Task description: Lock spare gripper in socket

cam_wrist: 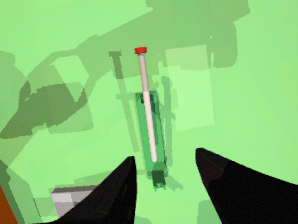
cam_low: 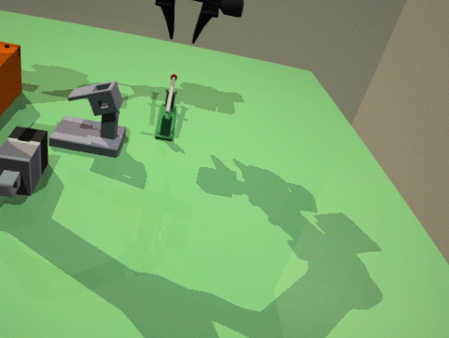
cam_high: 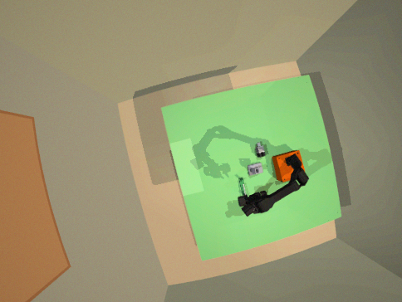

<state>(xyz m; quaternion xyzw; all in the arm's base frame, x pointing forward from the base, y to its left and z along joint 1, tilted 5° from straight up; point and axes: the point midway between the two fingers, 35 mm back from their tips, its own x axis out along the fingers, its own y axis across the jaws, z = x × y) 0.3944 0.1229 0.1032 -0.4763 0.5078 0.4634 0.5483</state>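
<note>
Now: gripper tip 10 mm past the green rest, 40 mm to the left of it and 130 mm above it. The rest, counted from my gripper tip: grey mount (130 mm behind, 130 mm to the right, 100 mm below); spare gripper (220 mm behind, 270 mm to the right, 130 mm below).
</note>
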